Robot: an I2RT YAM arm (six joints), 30 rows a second.
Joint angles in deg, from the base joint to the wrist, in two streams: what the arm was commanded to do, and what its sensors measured. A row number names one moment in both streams.
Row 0, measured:
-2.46, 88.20, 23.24, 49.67, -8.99, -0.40
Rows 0 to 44, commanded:
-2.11, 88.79, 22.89, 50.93, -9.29, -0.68
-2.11, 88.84, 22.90, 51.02, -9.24, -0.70
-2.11, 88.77, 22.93, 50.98, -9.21, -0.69
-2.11, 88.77, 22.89, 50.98, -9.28, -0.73
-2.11, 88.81, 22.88, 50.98, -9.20, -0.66
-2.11, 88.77, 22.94, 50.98, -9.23, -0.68
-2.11, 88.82, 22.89, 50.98, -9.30, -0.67
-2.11, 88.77, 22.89, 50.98, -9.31, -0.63
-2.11, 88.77, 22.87, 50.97, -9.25, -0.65
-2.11, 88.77, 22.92, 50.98, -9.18, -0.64
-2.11, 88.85, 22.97, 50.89, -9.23, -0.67
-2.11, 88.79, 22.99, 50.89, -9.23, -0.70
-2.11, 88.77, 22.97, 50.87, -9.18, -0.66
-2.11, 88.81, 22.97, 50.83, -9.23, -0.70
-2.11, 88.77, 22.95, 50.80, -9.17, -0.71
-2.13, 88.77, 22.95, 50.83, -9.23, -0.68
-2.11, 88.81, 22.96, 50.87, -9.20, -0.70
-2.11, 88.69, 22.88, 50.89, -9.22, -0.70
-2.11, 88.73, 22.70, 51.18, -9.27, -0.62
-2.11, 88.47, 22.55, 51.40, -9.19, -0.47
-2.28, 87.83, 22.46, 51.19, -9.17, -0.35
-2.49, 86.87, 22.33, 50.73, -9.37, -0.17
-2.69, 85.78, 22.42, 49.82, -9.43, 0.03
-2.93, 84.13, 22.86, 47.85, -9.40, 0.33
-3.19, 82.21, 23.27, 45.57, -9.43, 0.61
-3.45, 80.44, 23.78, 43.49, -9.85, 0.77
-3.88, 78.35, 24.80, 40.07, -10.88, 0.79
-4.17, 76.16, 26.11, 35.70, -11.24, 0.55
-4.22, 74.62, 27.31, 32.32, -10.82, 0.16
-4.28, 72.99, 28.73, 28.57, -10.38, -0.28
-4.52, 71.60, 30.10, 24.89, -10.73, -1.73
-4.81, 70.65, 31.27, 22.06, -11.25, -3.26
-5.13, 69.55, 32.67, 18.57, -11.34, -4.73
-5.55, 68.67, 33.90, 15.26, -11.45, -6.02
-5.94, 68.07, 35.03, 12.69, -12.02, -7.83
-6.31, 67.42, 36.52, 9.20, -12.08, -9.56
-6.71, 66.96, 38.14, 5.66, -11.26, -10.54
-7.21, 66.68, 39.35, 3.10, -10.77, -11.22
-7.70, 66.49, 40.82, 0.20, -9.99, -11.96
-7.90, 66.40, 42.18, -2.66, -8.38, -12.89
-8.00, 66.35, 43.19, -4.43, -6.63, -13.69
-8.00, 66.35, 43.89, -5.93, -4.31, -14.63
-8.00, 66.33, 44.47, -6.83, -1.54, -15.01
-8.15, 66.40, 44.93, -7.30, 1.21, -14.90
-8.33, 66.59, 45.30, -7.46, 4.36, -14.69
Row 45, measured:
-7.92, 67.00, 43.57, 0.34, -4.08, -12.05
